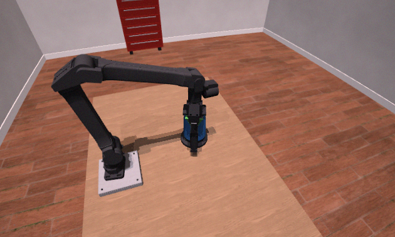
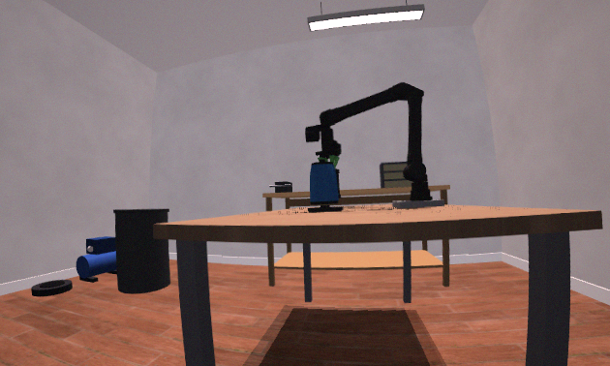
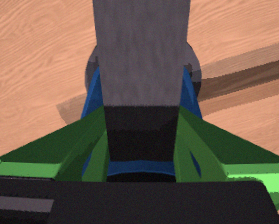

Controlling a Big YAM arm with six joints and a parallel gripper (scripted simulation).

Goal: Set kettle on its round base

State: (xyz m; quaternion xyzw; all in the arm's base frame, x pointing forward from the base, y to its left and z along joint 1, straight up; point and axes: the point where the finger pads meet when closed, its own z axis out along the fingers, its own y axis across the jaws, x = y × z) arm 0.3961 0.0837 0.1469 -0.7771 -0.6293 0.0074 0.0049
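The blue kettle lies 50 mm below my hand, 30 mm to the left of it and 10 mm ahead of it. The rest, counted from my hand: round dark base: 160 mm below, 60 mm to the left, 10 mm ahead.
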